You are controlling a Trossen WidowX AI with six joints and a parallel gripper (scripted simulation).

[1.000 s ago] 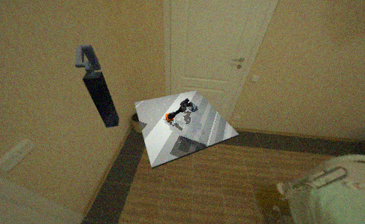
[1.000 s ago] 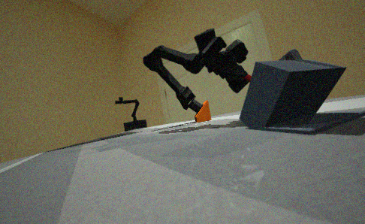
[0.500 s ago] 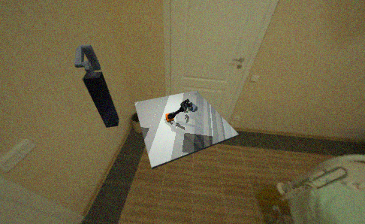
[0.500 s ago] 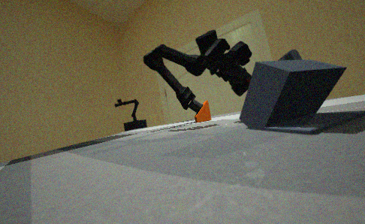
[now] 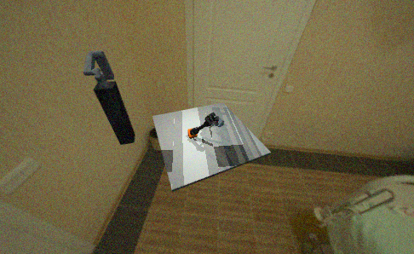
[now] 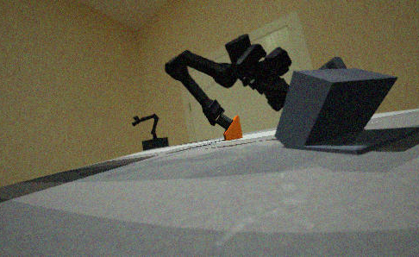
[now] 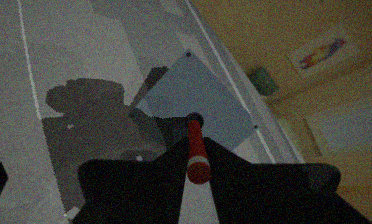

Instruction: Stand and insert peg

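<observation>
Right now my gripper tip is 10 mm to the left of the red peg, 10 mm below it and 10 mm past it. Round my gripper tip: sloped panel (60 mm ahead, 50 mm below, 20 mm to the left).
</observation>
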